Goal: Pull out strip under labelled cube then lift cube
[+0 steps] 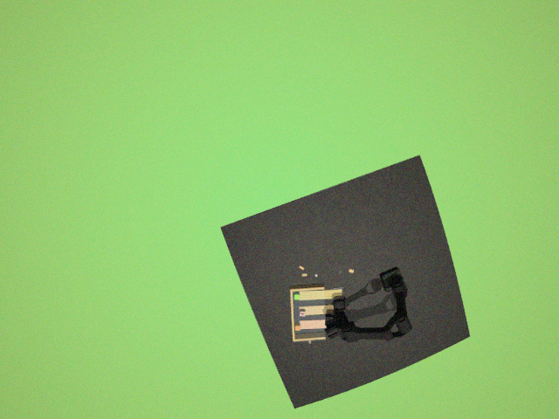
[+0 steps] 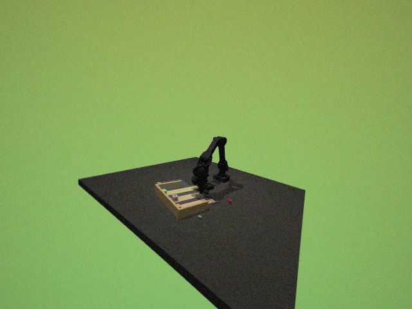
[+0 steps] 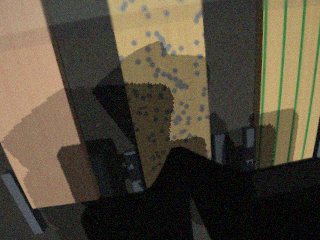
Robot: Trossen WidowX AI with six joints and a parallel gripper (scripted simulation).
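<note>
The labelled cube is 19 cm ahead of my gripper tip, 7 cm to the right of it and 2 cm above it. From my gripper tip the other things lie so: grey piece 22 cm ahead, 14 cm to the left; then small red piece 20 cm to the left, 4 cm behind, 1 cm above.
</note>
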